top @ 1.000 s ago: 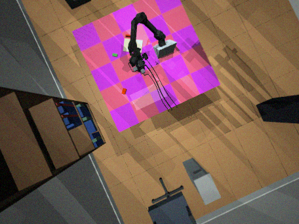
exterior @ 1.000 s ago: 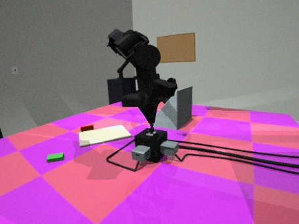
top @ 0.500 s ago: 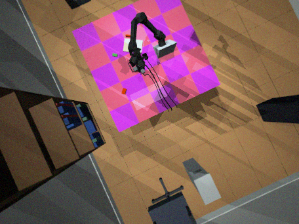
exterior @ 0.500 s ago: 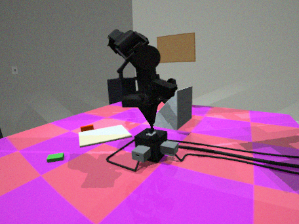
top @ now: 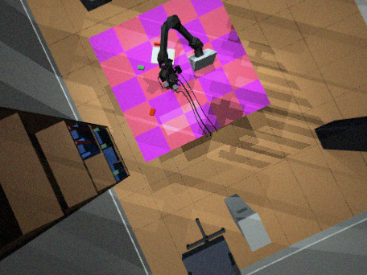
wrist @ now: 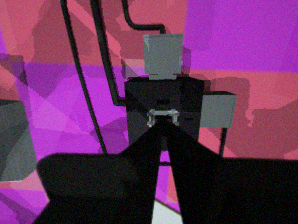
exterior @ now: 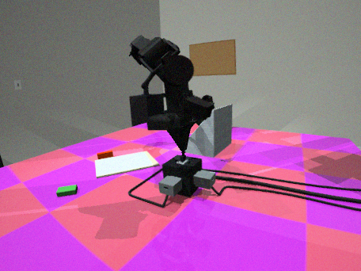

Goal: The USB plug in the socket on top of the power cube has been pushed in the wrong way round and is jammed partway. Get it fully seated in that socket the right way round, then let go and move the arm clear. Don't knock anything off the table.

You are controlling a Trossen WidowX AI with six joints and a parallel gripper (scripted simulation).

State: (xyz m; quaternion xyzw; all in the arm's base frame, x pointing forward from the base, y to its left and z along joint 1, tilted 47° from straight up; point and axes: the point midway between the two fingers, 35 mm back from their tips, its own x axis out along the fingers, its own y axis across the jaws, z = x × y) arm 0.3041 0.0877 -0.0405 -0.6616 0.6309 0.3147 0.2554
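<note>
The USB plug lies 2 cm below my gripper tip. From my gripper tip the other things lie so: green block 22 cm ahead, 26 cm to the right, 10 cm below; white flat pad 2 cm behind, 28 cm to the right, 10 cm below.
</note>
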